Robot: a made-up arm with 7 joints. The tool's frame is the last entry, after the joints. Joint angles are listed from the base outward. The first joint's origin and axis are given. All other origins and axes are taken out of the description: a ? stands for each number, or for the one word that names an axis. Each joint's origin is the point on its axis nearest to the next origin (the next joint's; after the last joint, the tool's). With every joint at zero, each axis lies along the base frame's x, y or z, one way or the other. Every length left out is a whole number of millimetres.
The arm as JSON. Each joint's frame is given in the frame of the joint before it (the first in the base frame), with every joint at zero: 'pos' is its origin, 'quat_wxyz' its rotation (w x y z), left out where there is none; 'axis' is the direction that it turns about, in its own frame. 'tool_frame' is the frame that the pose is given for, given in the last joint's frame.
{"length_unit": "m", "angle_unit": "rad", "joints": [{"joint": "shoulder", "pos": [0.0, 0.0, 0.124], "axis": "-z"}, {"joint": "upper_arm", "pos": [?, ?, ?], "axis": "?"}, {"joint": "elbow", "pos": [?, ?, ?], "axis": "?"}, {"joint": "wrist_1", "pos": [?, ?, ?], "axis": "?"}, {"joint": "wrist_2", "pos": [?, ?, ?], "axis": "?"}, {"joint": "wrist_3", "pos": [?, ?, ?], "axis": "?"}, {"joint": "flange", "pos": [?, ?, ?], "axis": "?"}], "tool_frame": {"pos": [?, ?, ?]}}
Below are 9 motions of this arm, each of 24 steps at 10 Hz.
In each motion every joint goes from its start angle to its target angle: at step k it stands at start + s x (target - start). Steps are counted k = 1, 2, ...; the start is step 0. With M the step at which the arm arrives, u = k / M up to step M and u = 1 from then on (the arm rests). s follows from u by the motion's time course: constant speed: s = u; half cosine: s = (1 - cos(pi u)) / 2; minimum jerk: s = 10 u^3 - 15 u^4 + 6 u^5.
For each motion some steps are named. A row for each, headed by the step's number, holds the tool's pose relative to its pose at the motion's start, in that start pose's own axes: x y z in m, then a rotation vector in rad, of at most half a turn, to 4 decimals.
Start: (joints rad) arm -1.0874 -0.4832 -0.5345 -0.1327 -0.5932 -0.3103 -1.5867
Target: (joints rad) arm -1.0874 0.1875 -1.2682 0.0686 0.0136 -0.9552 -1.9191
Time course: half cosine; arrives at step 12
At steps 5, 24:
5: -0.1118 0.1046 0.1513 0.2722 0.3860 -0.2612
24: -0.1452 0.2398 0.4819 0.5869 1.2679 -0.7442

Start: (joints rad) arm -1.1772 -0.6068 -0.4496 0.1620 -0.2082 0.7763 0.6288
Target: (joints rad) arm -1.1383 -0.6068 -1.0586 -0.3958 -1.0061 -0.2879 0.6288
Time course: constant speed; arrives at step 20
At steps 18, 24:
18: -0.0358 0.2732 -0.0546 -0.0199 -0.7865 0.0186
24: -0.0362 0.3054 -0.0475 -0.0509 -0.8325 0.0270

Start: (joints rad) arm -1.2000 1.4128 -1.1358 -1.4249 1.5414 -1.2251 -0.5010
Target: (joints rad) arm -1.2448 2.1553 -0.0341 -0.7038 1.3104 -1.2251 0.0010
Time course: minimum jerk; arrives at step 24
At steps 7, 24:
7: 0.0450 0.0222 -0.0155 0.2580 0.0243 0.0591
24: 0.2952 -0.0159 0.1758 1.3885 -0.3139 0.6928

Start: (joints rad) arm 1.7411 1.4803 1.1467 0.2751 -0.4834 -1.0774 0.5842
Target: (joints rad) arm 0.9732 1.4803 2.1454 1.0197 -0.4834 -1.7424 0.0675
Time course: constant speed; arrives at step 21
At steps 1, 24:
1: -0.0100 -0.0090 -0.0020 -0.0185 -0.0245 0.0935
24: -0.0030 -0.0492 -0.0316 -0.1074 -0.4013 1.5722

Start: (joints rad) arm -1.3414 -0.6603 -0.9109 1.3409 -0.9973 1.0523 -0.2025
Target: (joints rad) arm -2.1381 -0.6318 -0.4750 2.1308 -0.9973 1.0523 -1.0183
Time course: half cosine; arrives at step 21
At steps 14, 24:
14: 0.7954 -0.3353 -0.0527 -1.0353 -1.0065 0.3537
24: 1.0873 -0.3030 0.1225 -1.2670 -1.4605 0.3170

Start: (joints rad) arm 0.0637 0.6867 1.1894 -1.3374 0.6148 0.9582 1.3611
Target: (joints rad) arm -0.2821 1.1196 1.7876 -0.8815 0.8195 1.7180 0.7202
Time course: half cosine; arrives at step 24
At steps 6, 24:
6: 0.0039 0.0168 -0.0097 -0.1799 0.0674 -0.0674
24: -0.1131 0.0560 -0.0076 -1.2998 0.3454 -0.5806

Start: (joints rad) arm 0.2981 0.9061 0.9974 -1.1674 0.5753 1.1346 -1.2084
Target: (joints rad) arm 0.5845 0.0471 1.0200 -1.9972 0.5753 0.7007 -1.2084
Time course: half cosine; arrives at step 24
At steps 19, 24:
19: 0.5628 0.1638 0.4696 0.5612 -0.3616 -0.5643
24: 0.6020 0.1730 0.5372 0.6398 -0.3789 -0.6146

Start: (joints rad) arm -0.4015 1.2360 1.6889 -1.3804 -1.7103 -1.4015 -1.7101
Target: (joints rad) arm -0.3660 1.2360 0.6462 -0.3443 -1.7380 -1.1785 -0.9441
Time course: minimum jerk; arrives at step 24
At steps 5, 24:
5: -0.0025 -0.0035 0.0203 0.1065 0.0079 -0.0607
24: -0.1293 -0.1776 0.1693 1.5378 0.2330 -0.9879

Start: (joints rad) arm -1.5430 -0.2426 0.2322 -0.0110 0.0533 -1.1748 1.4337
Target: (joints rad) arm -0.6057 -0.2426 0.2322 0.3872 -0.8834 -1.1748 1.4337
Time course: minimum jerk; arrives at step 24
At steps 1, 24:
1: 0.0000 0.0005 -0.0002 -0.0006 0.0005 -0.0001
24: -0.0448 0.4815 -0.5138 -0.7068 0.7002 -0.3177

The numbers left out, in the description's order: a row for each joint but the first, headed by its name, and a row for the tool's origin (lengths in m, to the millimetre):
upper_arm: xyz 0.354 -0.015 0.0, axis -z
elbow: xyz -0.118 -0.337 0.0, axis -x
wrist_1: xyz 0.0 -0.116 -0.211, axis +z
wrist_2: xyz -0.273 -0.027 0.0, axis +x
wrist_3: xyz 0.0 -0.31 0.2, axis +y
flange: xyz 0.064 0.0 -0.061, axis +x
tool: xyz 0.0 0.262 -0.064

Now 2 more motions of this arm.
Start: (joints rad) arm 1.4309 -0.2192 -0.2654 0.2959 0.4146 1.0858 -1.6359
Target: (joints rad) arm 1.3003 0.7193 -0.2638 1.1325 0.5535 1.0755 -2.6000
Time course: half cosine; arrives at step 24
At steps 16, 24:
16: 0.1114 0.0394 -0.0052 -0.7991 -0.0088 -0.1202
24: 0.1510 0.0037 0.0355 -1.0668 0.0142 -0.1412

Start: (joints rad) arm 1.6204 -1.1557 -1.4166 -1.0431 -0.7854 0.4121 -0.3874
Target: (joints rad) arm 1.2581 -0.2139 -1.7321 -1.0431 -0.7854 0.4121 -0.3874
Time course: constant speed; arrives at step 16
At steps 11, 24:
11: -0.0028 0.1868 -0.0153 0.4241 -0.0585 0.1479
24: 0.0009 0.2820 -0.0145 0.6094 -0.1128 0.2200

